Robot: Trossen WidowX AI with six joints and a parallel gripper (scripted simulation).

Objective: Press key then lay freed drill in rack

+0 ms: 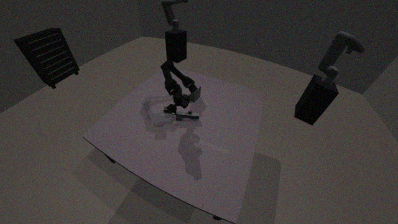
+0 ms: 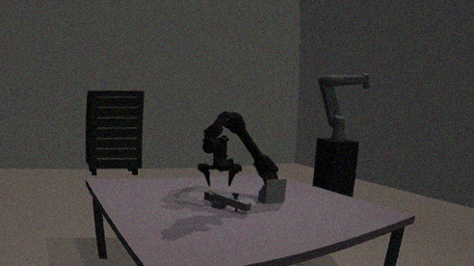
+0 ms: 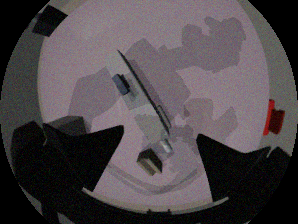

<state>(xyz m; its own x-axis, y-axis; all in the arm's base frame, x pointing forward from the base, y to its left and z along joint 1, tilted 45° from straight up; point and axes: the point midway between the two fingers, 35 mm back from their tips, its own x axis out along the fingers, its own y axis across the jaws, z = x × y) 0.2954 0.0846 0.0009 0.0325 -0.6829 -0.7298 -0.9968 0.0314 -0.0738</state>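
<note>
My gripper tip is now 6 cm above the yellow drill, 1 cm to the left of it and 1 cm past it. From my gripper tip the other things lie so: key (6 cm to the left, 6 cm behind, 5 cm below); grey block (7 cm below, 4 cm to the left, 4 cm behind); grey rack (14 cm to the right, 9 cm below, 2 cm behind).
</note>
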